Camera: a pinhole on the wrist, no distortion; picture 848 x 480 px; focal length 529.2 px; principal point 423.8 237.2 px. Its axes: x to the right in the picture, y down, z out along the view. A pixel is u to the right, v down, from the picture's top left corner.
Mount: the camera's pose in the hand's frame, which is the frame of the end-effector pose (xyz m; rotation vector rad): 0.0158 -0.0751 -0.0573 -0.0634 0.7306 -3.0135
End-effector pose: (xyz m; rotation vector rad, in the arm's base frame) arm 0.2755 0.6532 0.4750 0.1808 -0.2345 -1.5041
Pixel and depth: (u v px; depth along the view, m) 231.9 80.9 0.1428
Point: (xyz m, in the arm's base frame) 0.1595 0.5763 0.5359
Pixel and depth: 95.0 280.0 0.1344
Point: 0.1297 0.5402 0.4947
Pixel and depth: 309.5 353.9 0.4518
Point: -0.1472 0.5009 0.6697
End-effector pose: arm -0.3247 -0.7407 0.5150 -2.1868 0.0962 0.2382
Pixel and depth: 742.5 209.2 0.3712
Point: -0.5121 -0.3712 0.5786
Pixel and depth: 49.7 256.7 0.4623
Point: 0.0318 -0.2948 0.4747
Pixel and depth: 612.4 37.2 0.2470
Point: -0.3971 -0.5097 0.4961
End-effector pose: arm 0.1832 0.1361 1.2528 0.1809 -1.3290 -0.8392
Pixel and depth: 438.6 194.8 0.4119
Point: -0.2104 0.0656 1.2272
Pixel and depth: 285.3 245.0 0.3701
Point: -0.1621 -0.0281 1.2893
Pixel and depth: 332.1 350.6 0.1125
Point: 0.0917 0.0173 1.2106
